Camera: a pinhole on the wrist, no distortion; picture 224 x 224 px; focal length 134.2 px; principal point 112.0 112.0 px. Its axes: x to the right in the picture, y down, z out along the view. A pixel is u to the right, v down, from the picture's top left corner.
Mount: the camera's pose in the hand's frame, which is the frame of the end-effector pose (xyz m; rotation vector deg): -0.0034 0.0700 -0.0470 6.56 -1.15 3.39
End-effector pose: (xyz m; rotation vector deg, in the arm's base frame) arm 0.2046 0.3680 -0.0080 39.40 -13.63 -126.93
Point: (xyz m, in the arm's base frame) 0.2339 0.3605 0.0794
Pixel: 61 113
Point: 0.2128 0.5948 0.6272
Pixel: 15 139
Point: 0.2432 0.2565 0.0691
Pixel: 172 214
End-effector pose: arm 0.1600 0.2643 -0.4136 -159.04 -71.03 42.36
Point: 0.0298 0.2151 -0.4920
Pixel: 59 52
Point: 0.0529 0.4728 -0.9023
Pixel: 190 72
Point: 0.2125 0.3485 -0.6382
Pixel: outside the picture
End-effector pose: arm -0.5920 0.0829 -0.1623 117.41 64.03 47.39
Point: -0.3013 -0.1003 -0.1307
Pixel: 109 209
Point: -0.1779 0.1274 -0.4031
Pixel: 160 102
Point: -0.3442 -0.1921 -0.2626
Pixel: 60 162
